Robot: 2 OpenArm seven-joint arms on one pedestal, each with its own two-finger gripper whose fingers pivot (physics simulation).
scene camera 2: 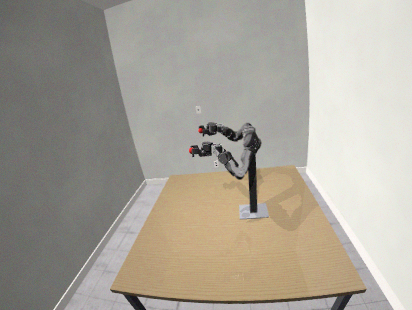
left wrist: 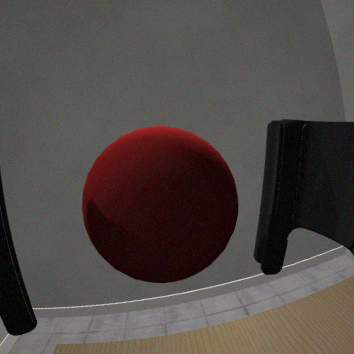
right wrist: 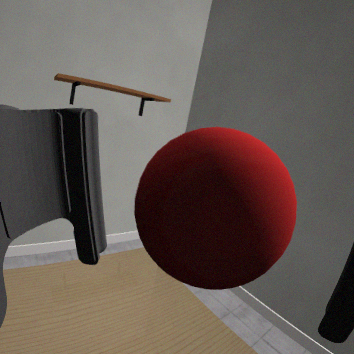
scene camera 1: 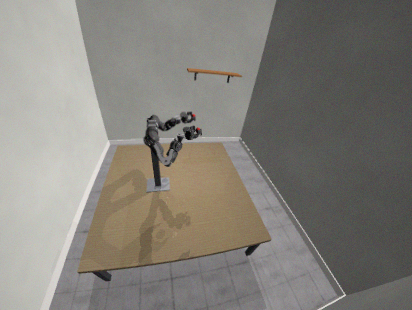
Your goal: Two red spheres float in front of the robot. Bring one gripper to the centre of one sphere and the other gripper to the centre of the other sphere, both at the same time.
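Observation:
One red sphere (scene camera 1: pixel 193 116) (scene camera 2: pixel 191 150) (left wrist: pixel 160 204) floats at my left gripper (scene camera 1: pixel 192 117) (scene camera 2: pixel 193 150) (left wrist: pixel 145 300). In the left wrist view it shows between the two black fingers, slightly nearer the right-hand one, with gaps on both sides. The other red sphere (scene camera 1: pixel 198 130) (scene camera 2: pixel 200 130) (right wrist: pixel 215 207) floats at my right gripper (scene camera 1: pixel 199 132) (scene camera 2: pixel 202 131) (right wrist: pixel 211 299). In the right wrist view it shows about midway between the fingers, with gaps on both sides. Both grippers are open and hold nothing. The exact depth of each sphere between the fingers cannot be told.
Both arms reach from the pedestal (scene camera 1: pixel 156 167) (scene camera 2: pixel 253 187), high above the wooden table (scene camera 1: pixel 215 210) (scene camera 2: pixel 200 260). A wooden shelf (scene camera 1: pixel 214 72) (right wrist: pixel 112 88) is on the wall. Grey walls stand around the table.

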